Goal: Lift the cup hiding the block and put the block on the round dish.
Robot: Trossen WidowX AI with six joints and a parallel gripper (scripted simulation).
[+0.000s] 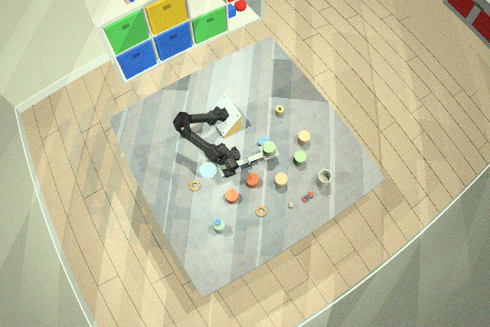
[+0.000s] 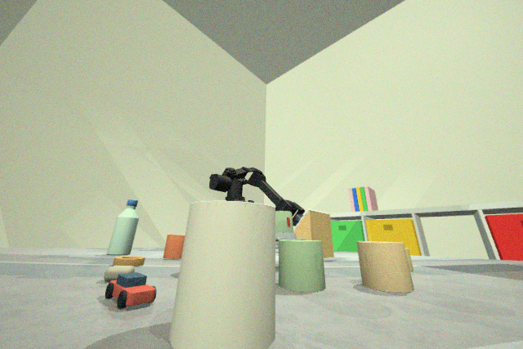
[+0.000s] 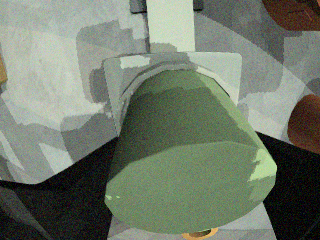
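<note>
Now: gripper tip 10 cm to the left of the round dish, 6 cm above it and 4 cm past it. Also, from my gripper tip: blue block (27 cm to the left, 5 cm behind, 4 cm below); balance (13 cm to the left, 2 cm below, 2 cm ahead); pale mint block (1 cm below).
</note>
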